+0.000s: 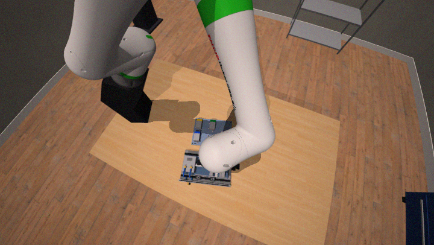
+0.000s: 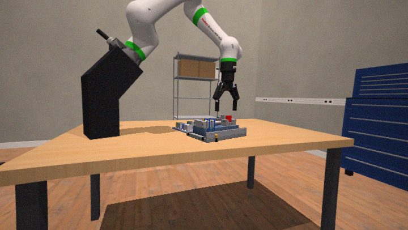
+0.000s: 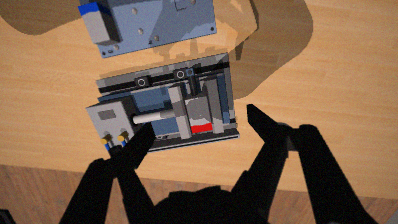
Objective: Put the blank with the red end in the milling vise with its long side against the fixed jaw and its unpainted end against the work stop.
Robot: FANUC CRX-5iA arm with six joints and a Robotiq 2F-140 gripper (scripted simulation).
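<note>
My hand is 5 cm above the red-ended blank. From my hand the other things lie so: work stop rod: 2 cm behind, 4 cm to the left, 6 cm below; then blue-ended blank: 20 cm behind, 13 cm to the left, 13 cm below; then fixed jaw: 3 cm ahead, 1 cm to the left, 7 cm below.
</note>
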